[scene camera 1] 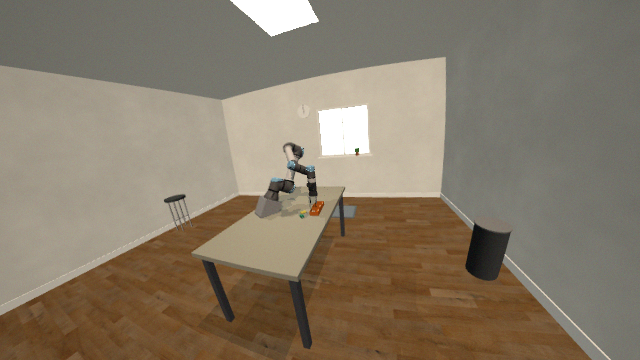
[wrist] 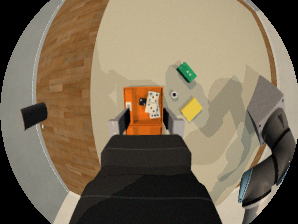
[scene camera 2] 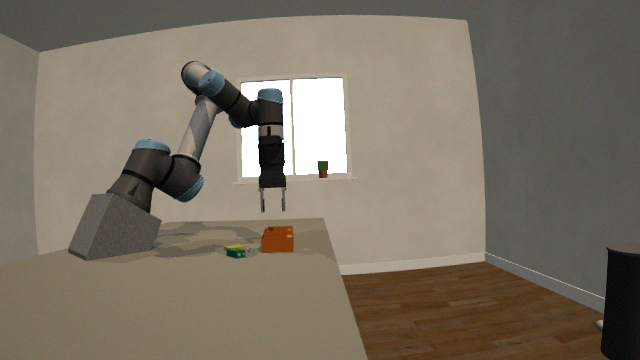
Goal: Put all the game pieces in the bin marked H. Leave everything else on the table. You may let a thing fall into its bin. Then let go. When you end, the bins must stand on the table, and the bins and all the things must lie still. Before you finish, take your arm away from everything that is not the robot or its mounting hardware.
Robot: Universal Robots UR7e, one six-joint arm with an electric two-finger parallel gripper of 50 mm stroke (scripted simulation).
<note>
In view: my gripper [scene camera 2: 273,211] and an orange bin [wrist: 141,124].
My gripper also shows in the wrist view [wrist: 146,114].
</note>
